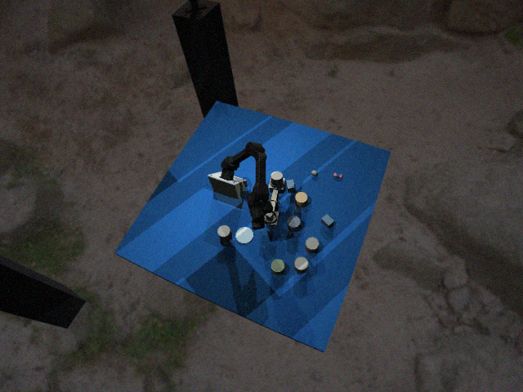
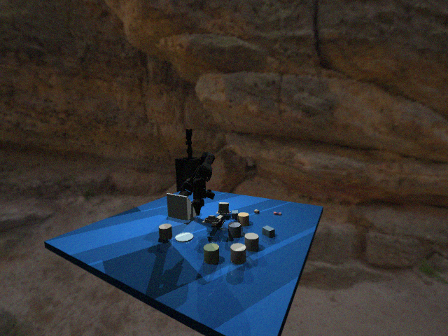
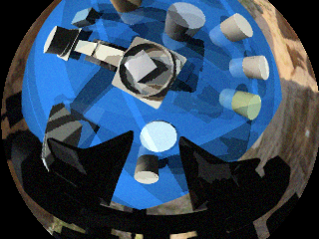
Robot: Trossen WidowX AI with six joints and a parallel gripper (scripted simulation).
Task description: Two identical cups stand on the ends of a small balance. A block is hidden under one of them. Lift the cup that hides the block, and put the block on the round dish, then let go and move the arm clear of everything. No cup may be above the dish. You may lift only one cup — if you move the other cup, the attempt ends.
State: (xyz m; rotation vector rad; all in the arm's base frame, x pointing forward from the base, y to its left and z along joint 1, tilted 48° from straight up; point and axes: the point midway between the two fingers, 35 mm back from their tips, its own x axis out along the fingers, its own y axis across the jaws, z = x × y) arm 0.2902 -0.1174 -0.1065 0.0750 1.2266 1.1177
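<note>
The round dish is 13 cm below my gripper tip, 7 cm to the right of it and 5 cm behind it. From my gripper tip the other things lie so: small balance (19 cm to the left, 9 cm below).
</note>
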